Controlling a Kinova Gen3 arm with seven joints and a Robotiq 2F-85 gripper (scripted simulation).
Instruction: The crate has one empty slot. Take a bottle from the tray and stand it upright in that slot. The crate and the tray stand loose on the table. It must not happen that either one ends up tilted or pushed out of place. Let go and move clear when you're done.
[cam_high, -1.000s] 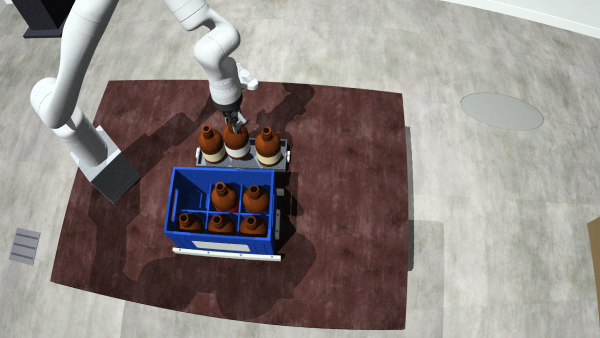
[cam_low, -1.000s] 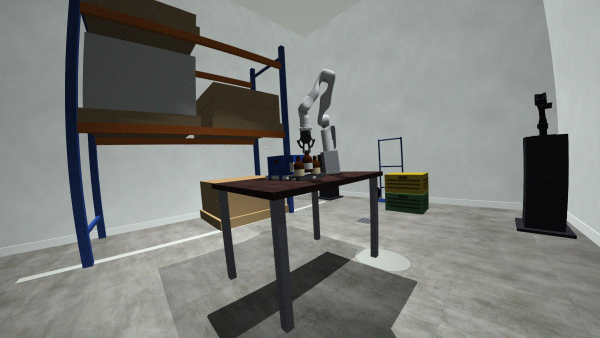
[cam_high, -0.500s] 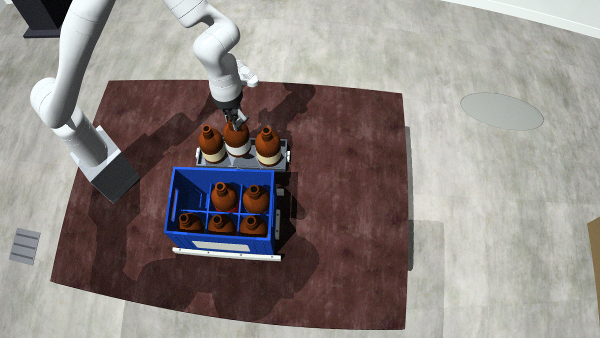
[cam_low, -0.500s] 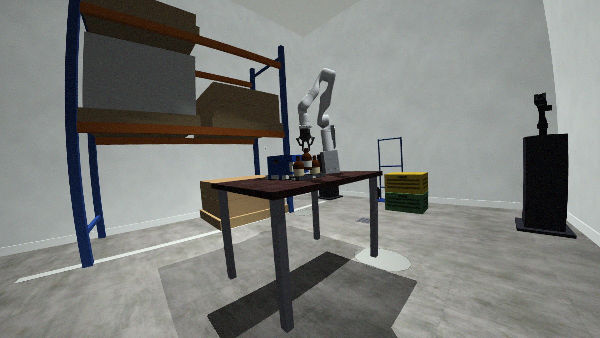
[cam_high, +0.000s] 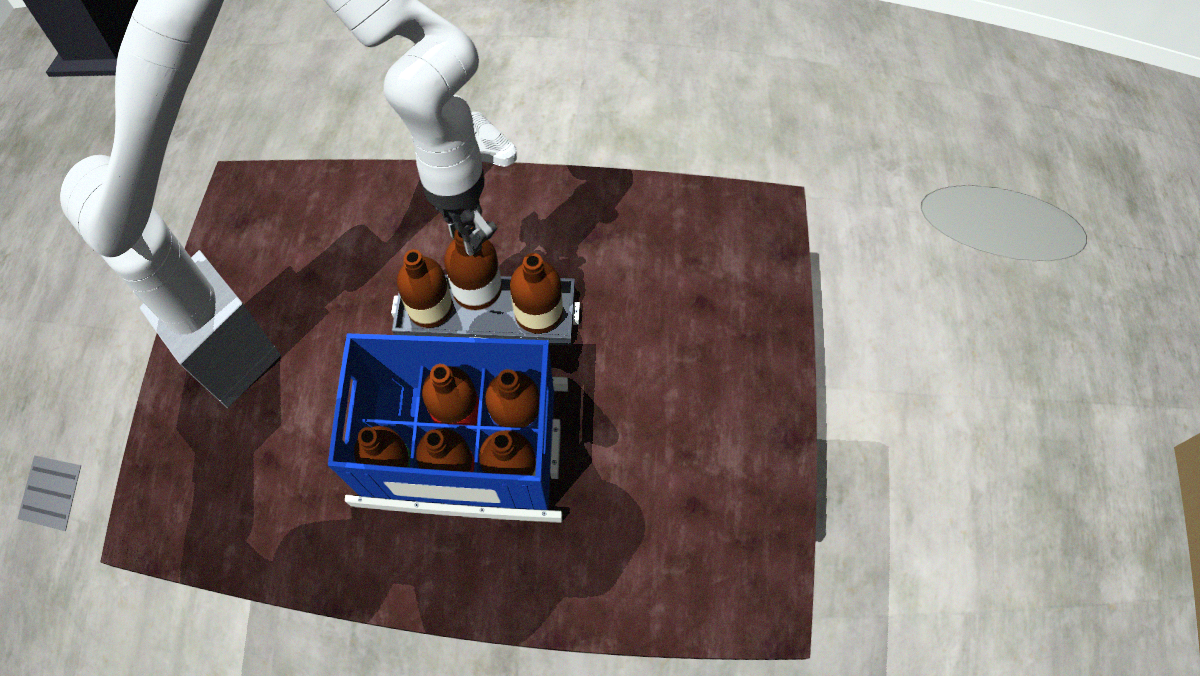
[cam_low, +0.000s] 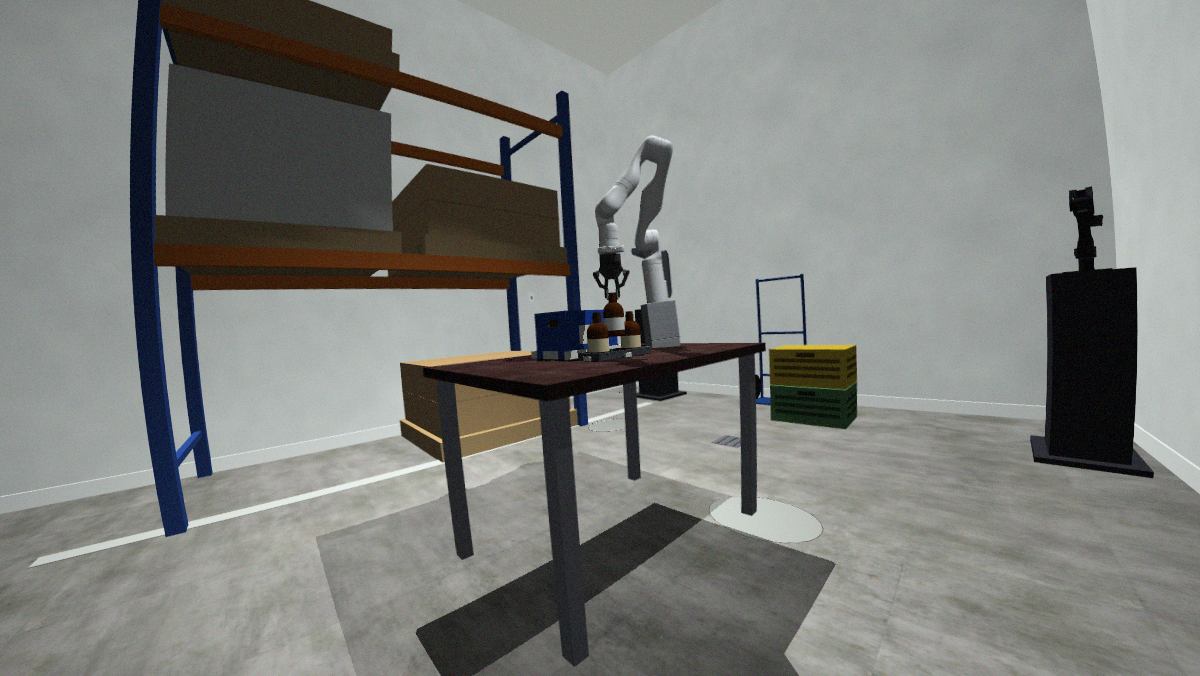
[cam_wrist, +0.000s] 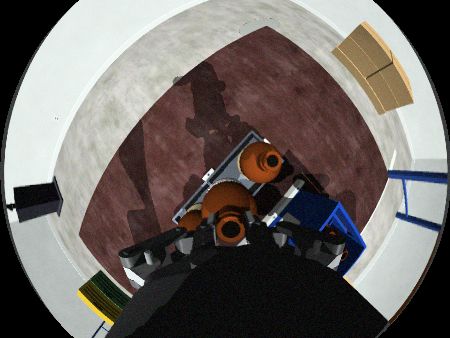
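Right now my hand is 70 mm above the brown bottle. Round my hand: grey tray (210 mm below); then crate (220 mm to the right, 140 mm below, 10 mm ahead).
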